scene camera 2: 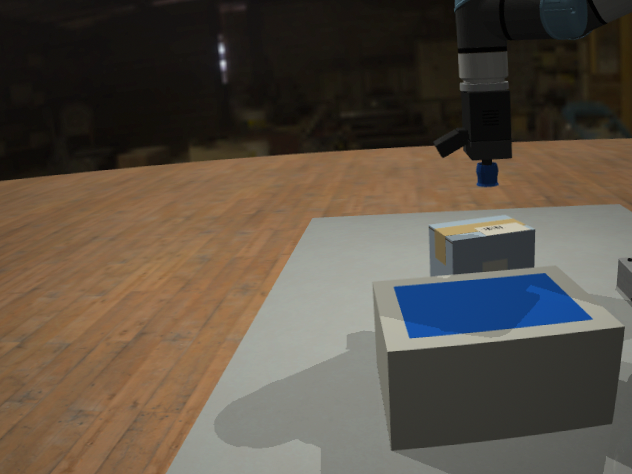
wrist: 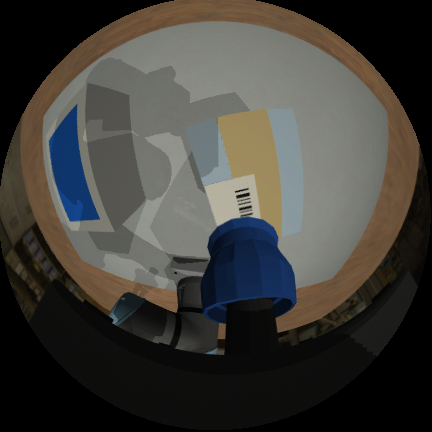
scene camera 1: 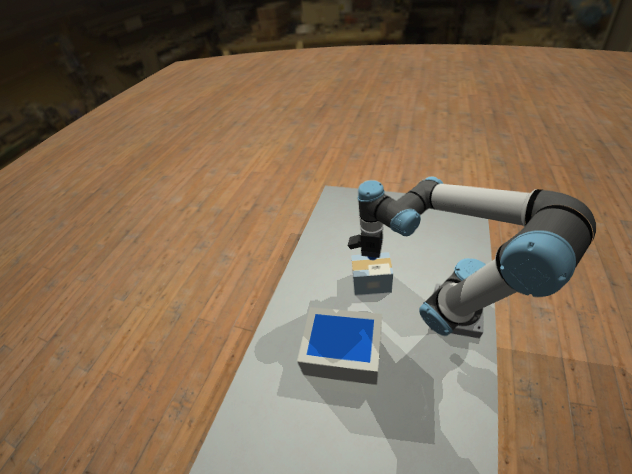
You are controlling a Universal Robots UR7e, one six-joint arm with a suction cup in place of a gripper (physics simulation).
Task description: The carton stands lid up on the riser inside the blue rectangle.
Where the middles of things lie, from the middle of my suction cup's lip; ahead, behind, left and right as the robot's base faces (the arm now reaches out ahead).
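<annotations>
Riser point(scene camera 2: 464, 358): from my suction cup, 29 cm to the left, 6 cm ahead, 15 cm below. Carton point(scene camera 2: 496, 243): my suction cup 15 cm above it, 1 cm short of it, 3 cm to the left of it. By their middles, carton nearest to my suction cup of the things named here.
</annotations>
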